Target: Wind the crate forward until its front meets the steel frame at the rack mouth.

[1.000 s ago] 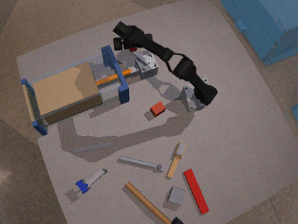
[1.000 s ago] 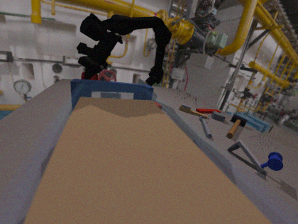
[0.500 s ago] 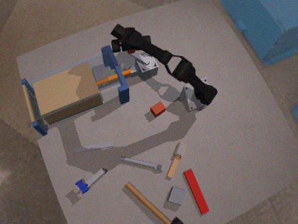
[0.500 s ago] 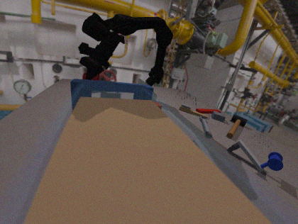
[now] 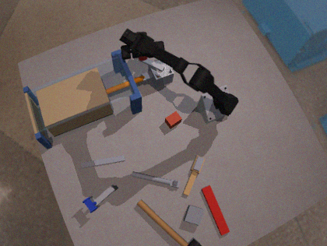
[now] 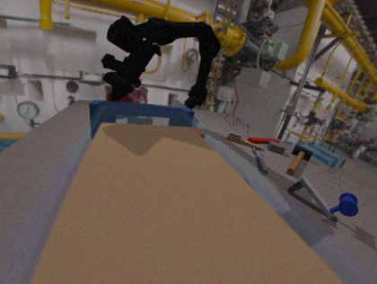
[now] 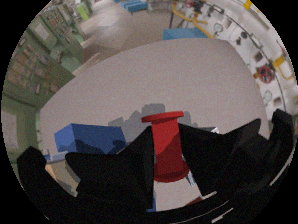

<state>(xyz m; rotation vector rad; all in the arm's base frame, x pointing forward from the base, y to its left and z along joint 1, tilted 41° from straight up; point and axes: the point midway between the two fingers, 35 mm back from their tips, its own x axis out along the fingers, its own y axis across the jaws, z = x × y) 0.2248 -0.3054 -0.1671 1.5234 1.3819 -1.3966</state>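
Right now my gripper tip is 20 mm past the red-knobbed crank, 50 mm to the right of it and 30 mm above it. Round my gripper tip: blue steel frame: 100 mm ahead, 90 mm to the left, 30 mm below; then red knob: 20 mm to the left; then grey winch: 70 mm behind, 90 mm to the left, 100 mm below.
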